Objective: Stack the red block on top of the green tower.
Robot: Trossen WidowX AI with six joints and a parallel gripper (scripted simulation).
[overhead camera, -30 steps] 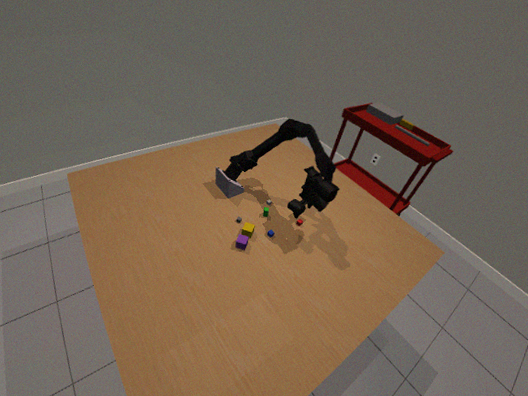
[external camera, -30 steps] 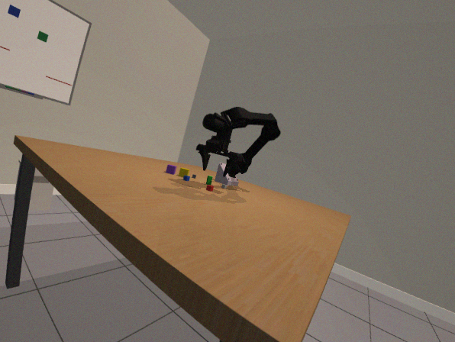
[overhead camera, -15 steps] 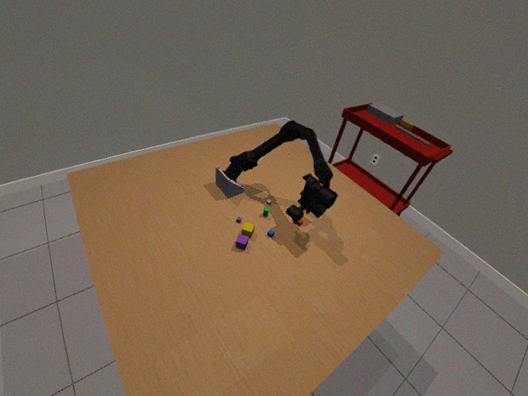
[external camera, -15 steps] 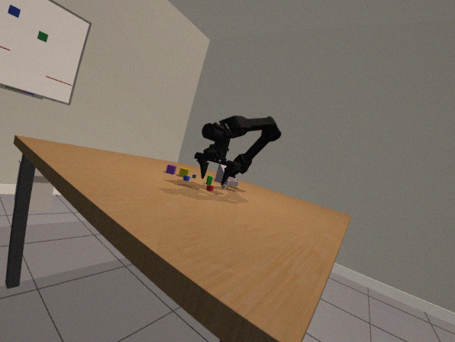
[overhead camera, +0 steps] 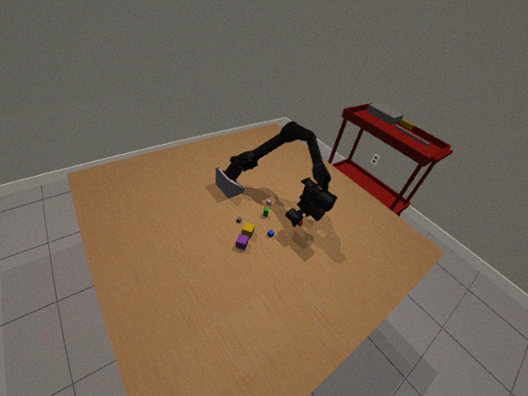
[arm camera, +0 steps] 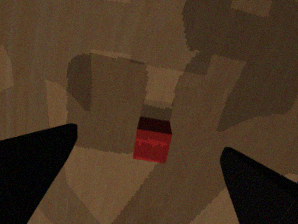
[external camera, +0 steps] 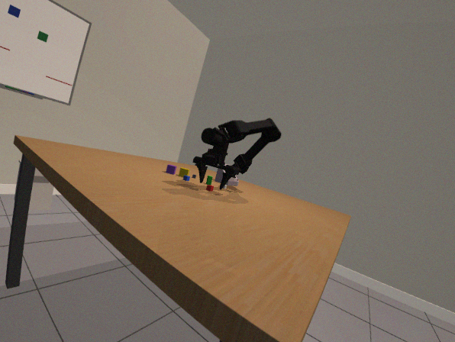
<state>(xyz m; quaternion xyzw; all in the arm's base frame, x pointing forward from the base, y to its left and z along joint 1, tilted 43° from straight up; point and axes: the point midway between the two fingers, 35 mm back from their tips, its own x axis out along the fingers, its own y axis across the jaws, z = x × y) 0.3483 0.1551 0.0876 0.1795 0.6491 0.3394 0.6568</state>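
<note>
Now: gripper tip 1 cm above the small red block. Also, from my gripper tip: small blue block (15 cm to the right, 1 cm below, 1 cm behind); then yellow block (23 cm to the right, 6 cm behind); then small grey block (23 cm to the right, 13 cm behind, 1 cm below).
</note>
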